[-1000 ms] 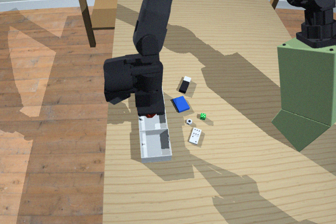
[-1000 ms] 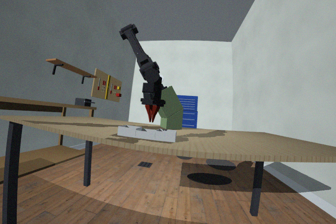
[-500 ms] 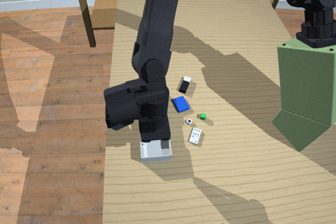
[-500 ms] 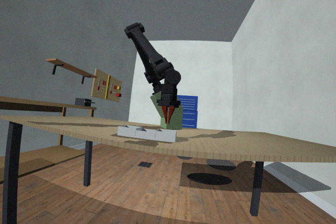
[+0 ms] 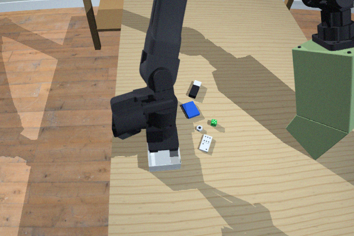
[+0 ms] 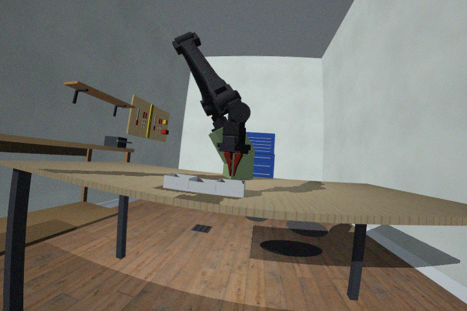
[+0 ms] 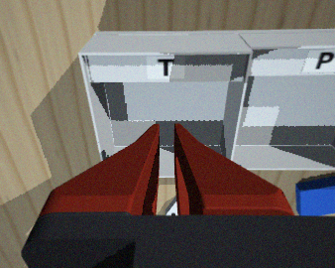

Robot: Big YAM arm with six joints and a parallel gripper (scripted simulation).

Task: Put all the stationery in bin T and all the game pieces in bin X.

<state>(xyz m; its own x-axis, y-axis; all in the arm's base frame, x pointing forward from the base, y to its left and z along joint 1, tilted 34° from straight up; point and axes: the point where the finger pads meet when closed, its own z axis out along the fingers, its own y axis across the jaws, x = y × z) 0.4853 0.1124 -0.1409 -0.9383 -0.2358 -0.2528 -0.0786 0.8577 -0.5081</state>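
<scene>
The white domino lies 130 mm behind my hand, 60 mm below it and 40 mm to the right of it. Also, from my hand: grey bin tray: 80 mm to the right, 40 mm below; then hex nut: 110 mm behind, 90 mm to the right, 60 mm below; then flat blue block: 150 mm to the right, 90 mm behind, 60 mm below.
</scene>
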